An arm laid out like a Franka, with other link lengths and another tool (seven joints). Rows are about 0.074 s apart.
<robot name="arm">
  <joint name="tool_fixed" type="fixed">
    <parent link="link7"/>
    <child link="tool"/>
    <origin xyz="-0.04 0.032 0.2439" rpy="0.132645 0 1.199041"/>
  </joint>
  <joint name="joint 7" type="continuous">
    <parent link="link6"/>
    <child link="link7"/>
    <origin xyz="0.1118 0 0" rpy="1.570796 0 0"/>
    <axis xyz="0 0 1"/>
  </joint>
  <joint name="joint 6" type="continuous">
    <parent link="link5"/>
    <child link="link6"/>
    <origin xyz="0 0 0" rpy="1.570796 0 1.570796"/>
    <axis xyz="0 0 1"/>
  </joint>
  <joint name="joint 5" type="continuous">
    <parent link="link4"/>
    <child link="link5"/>
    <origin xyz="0.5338 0.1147 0" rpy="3.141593 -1.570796 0"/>
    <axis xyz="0 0 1"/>
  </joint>
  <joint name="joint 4" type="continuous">
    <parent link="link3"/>
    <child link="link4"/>
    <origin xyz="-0.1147 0 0" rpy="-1.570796 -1.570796 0"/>
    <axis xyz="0 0 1"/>
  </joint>
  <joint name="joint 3" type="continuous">
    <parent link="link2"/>
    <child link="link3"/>
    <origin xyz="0 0.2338 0" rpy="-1.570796 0 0"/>
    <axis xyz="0 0 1"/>
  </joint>
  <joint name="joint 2" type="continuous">
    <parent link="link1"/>
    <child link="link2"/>
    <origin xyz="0 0 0" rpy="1.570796 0 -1.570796"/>
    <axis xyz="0 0 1"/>
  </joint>
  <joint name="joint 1" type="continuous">
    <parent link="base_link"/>
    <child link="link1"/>
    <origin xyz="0 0 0.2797" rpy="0 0 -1.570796"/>
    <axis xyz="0 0 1"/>
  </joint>
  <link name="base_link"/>
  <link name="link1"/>
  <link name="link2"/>
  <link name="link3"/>
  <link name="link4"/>
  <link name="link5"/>
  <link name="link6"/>
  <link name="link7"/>
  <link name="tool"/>
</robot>
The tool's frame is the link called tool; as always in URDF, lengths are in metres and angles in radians. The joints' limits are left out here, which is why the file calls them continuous.
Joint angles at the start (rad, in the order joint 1, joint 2, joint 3, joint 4, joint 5, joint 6, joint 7):
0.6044, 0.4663, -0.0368, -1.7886, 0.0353, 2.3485, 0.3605
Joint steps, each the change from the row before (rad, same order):
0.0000, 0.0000, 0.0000, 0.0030, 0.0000, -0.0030, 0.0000
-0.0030, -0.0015, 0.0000, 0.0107, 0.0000, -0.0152, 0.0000
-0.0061, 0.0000, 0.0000, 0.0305, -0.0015, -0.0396, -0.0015
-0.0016, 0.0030, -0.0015, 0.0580, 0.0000, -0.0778, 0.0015
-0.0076, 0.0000, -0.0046, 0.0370, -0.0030, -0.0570, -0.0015
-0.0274, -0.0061, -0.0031, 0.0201, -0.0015, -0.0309, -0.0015
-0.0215, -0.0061, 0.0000, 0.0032, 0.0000, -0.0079, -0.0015
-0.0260, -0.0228, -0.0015, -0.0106, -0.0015, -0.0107, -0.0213
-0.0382, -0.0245, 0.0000, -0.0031, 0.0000, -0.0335, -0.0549
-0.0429, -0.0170, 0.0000, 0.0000, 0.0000, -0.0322, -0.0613
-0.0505, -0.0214, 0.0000, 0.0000, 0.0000, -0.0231, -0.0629
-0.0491, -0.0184, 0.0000, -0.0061, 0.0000, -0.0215, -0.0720
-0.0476, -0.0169, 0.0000, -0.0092, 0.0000, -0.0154, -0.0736
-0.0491, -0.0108, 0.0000, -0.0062, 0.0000, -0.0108, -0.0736
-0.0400, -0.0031, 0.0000, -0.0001, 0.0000, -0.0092, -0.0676
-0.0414, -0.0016, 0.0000, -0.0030, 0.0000, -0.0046, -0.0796
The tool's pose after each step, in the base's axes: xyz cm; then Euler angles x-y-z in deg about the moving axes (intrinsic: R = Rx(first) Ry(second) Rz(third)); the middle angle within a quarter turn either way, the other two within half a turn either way. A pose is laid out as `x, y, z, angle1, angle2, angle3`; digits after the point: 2 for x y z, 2 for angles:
66.49, 40.79, -4.69, -172.54, 10.68, 57.25
66.78, 40.71, -4.09, -172.65, 10.54, 57.42
67.43, 40.59, -2.66, -172.99, 10.14, 57.64
68.07, 40.82, -0.14, -173.69, 9.03, 57.92
68.76, 40.10, 1.62, -174.55, 8.22, 58.44
70.17, 38.11, 3.08, -175.01, 8.19, 60.03
71.05, 36.64, 3.70, -175.12, 8.35, 61.17
71.99, 34.52, 4.81, -175.20, 8.50, 61.48
73.09, 31.41, 6.34, -175.38, 7.82, 60.56
74.20, 27.89, 7.46, -175.58, 6.96, 59.55
75.60, 23.87, 9.00, -175.49, 6.82, 58.84
76.56, 19.78, 9.93, -175.45, 6.24, 57.55
77.30, 15.78, 10.60, -175.33, 5.71, 56.09
77.98, 11.68, 10.99, -175.18, 5.27, 54.71
78.48, 8.32, 11.15, -175.02, 4.81, 53.16
78.89, 4.80, 11.06, -174.77, 4.31, 51.00

